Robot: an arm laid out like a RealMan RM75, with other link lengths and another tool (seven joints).
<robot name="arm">
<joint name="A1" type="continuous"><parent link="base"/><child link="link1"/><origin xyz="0 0 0.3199"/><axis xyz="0 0 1"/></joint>
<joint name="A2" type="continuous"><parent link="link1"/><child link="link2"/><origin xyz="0 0 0"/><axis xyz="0 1 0"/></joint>
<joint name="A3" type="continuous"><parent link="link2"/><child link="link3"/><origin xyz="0 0 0.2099"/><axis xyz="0 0 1"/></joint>
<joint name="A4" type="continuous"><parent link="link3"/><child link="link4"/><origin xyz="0 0 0"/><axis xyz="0 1 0"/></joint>
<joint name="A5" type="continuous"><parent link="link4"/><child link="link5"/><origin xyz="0 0 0.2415"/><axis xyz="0 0 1"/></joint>
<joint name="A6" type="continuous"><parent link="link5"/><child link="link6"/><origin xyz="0 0 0"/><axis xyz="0 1 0"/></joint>
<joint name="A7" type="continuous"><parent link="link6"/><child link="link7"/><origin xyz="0 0 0.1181"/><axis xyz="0 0 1"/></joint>
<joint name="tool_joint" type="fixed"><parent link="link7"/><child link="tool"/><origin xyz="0.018 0.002 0.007" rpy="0 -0.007 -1.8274"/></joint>
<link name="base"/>
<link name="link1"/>
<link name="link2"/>
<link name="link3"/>
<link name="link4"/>
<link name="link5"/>
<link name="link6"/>
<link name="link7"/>
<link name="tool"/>
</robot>
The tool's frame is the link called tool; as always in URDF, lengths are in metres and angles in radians. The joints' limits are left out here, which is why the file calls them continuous.
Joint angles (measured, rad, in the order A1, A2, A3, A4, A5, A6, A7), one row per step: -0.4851 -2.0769 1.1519 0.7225 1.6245 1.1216 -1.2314; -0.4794 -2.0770 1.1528 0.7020 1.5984 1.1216 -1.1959; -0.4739 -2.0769 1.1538 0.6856 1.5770 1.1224 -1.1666; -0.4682 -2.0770 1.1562 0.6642 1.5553 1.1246 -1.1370; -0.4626 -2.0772 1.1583 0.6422 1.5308 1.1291 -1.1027; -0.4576 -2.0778 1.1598 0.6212 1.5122 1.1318 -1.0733; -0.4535 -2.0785 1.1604 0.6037 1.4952 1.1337 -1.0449; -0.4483 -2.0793 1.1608 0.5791 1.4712 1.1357 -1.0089; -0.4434 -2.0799 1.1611 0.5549 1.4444 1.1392 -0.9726; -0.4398 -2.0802 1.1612 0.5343 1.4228 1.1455 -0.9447; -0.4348 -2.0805 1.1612 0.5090 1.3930 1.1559 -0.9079; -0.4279 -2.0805 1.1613 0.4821 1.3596 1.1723 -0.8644; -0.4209 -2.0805 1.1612 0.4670 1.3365 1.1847 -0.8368; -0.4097 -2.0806 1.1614 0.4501 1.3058 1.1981 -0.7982; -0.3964 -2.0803 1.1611 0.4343 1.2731 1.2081 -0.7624
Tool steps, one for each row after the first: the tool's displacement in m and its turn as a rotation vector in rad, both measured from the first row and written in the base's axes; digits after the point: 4 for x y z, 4 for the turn. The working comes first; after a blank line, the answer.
Tool pose at each row, in the base's axes (x y z in m, rotation vector in rad; the steps are taken from these numbers as rounded here): -0.2070 0.3678 0.0936 1.4909 2.5653 0.9752; -0.2111 0.3649 0.0917 1.4898 2.5556 0.9924; -0.2147 0.3623 0.0901 1.4890 2.5481 1.0065; -0.2190 0.3588 0.0875 1.4831 2.5434 1.0154; -0.2230 0.3551 0.0850 1.4808 2.5341 1.0271; -0.2271 0.3515 0.0822 1.4774 2.5303 1.0350; -0.2304 0.3485 0.0801 1.4782 2.5252 1.0454; -0.2349 0.3446 0.0774 1.4741 2.5207 1.0614; -0.2390 0.3408 0.0752 1.4690 2.5138 1.0809; -0.2422 0.3373 0.0733 1.4625 2.5068 1.0947; -0.2458 0.3329 0.0715 1.4550 2.4945 1.1161; -0.2495 0.3275 0.0699 1.4510 2.4762 1.1411; -0.2522 0.3236 0.0695 1.4465 2.4633 1.1616; -0.2560 0.3187 0.0695 1.4450 2.4483 1.1937; -0.2607 0.3139 0.0701 1.4371 2.4394 1.2322

-0.0041 -0.0029 -0.0019 0.0095 -0.0080 -0.0032; -0.0077 -0.0055 -0.0035 0.0175 -0.0142 -0.0057; -0.0120 -0.0090 -0.0061 0.0214 -0.0212 -0.0051; -0.0160 -0.0127 -0.0086 0.0271 -0.0293 -0.0082; -0.0201 -0.0163 -0.0114 0.0311 -0.0342 -0.0082; -0.0234 -0.0193 -0.0135 0.0375 -0.0375 -0.0102; -0.0279 -0.0232 -0.0162 0.0467 -0.0434 -0.0093; -0.0320 -0.0270 -0.0184 0.0578 -0.0515 -0.0091; -0.0352 -0.0305 -0.0203 0.0647 -0.0603 -0.0089; -0.0388 -0.0349 -0.0221 0.0759 -0.0734 -0.0104; -0.0425 -0.0403 -0.0237 0.0896 -0.0882 -0.0161; -0.0452 -0.0442 -0.0241 0.1010 -0.0996 -0.0191; -0.0490 -0.0491 -0.0241 0.1210 -0.1103 -0.0229; -0.0537 -0.0539 -0.0235 0.1452 -0.1202 -0.0198
